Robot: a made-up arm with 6 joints. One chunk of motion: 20 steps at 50 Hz.
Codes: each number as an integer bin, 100 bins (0 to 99) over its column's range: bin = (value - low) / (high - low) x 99, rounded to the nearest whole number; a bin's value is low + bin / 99 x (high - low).
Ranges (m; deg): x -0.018..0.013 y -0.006..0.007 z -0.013..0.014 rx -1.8..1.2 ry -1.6..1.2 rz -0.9..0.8
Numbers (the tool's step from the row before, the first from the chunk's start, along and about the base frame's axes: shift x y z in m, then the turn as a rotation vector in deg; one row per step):
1: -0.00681 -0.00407 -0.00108 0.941 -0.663 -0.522
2: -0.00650 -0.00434 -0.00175 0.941 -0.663 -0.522
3: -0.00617 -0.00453 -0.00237 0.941 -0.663 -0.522
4: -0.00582 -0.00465 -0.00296 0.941 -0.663 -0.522
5: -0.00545 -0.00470 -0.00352 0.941 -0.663 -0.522
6: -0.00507 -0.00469 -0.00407 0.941 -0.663 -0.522
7: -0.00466 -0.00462 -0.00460 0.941 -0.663 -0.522
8: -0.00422 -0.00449 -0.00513 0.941 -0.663 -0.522
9: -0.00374 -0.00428 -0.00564 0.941 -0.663 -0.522
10: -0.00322 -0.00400 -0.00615 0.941 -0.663 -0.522
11: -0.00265 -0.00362 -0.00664 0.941 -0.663 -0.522
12: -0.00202 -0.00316 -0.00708 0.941 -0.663 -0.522
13: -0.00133 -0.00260 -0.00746 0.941 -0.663 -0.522
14: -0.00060 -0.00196 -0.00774 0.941 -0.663 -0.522
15: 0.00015 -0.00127 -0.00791 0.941 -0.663 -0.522
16: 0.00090 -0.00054 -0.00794 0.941 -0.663 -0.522
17: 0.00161 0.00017 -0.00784 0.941 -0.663 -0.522
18: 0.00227 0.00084 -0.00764 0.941 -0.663 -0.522
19: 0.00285 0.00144 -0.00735 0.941 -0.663 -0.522
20: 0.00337 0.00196 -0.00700 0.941 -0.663 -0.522
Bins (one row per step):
1: 36 15 44 90 33 22
2: 37 13 41 90 33 22
3: 38 11 39 90 33 22
4: 39 10 37 90 33 22
5: 40 10 35 90 33 22
6: 41 10 33 90 33 22
7: 43 11 31 90 33 22
8: 44 11 29 90 33 22
9: 46 13 27 90 33 22
10: 47 15 25 90 33 22
11: 49 18 23 90 33 22
12: 51 22 22 90 33 22
13: 53 26 20 90 33 22
14: 56 31 19 90 33 22
15: 58 36 19 90 33 22
16: 60 42 19 90 33 22
17: 63 47 19 90 33 22
18: 65 52 20 90 33 22
19: 67 57 21 90 33 22
20: 68 61 22 90 33 22

